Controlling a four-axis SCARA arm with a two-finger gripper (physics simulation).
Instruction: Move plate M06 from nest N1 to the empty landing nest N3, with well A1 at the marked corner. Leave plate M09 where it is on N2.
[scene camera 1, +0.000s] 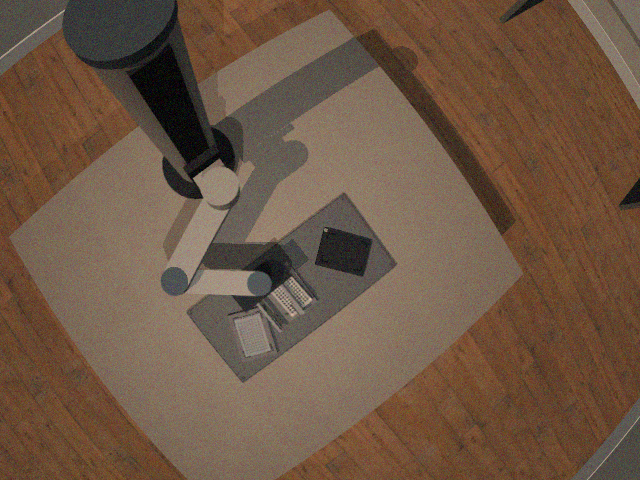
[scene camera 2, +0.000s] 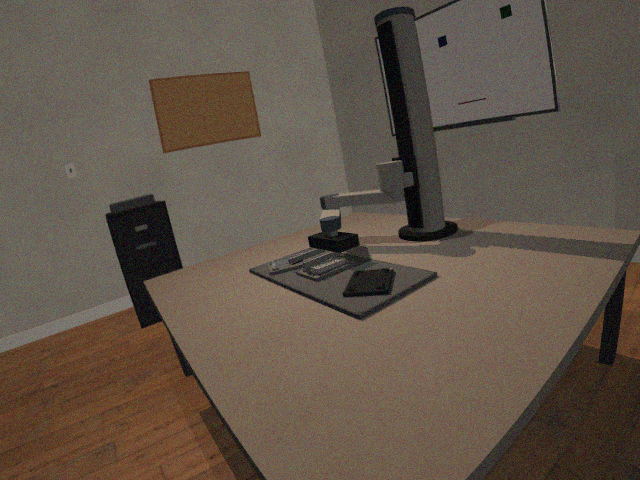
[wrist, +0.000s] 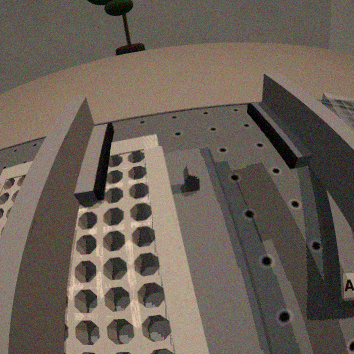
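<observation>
The pale plate with large wells (scene camera 1: 299, 291) (scene camera 2: 328, 264) (wrist: 172, 240) sits in the middle nest. The paler plate (scene camera 1: 253, 333) sits in the lower-left nest in scene camera 1; its corner shows in the wrist view (wrist: 341, 106). No name is readable, so I cannot tell which is M06 or M09. The dark nest (scene camera 1: 342, 251) (scene camera 2: 369, 283) holds no visible plate and has a light mark at one corner. My gripper (scene camera 1: 280, 307) (wrist: 179, 99) is open and empty. Its left finger crosses above the large-welled plate, with wells on both sides; its right finger is beside the paler plate's nest.
The nests stand on a grey holed board (scene camera 1: 379, 260) (scene camera 2: 361, 311) on the table (scene camera 1: 413, 310) (scene camera 2: 387, 372). A white A1 tag (wrist: 349, 286) shows at the right of the wrist view. The arm's column (scene camera 1: 155, 98) (scene camera 2: 421, 129) stands behind the board.
</observation>
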